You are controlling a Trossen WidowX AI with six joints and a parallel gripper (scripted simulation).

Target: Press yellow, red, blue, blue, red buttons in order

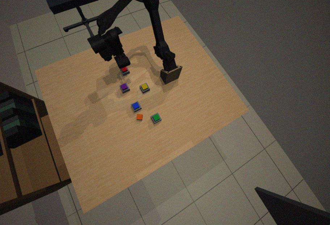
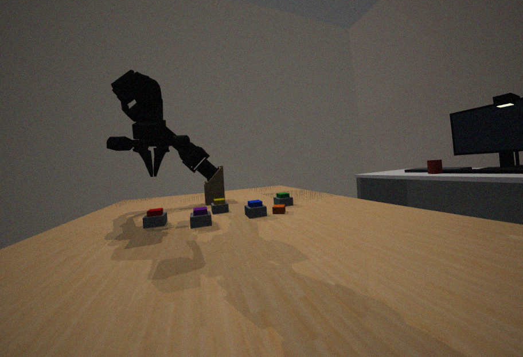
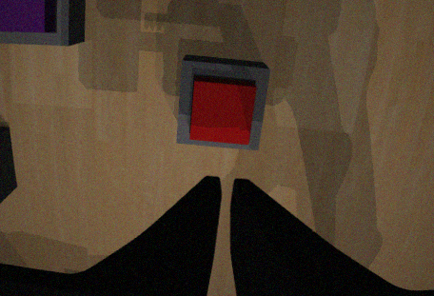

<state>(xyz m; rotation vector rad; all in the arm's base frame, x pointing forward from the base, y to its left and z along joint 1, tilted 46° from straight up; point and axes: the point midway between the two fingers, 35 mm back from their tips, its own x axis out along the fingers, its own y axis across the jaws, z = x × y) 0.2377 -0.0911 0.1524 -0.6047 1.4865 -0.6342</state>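
Right now the blue button is 25 cm to the left of my gripper tip, 9 cm below it and 4 cm ahead of it. Also, from my gripper tip: purple button (11 cm to the left, 9 cm below, 5 cm ahead); red button (9 cm below); yellow button (17 cm to the left, 9 cm below, 6 cm behind).
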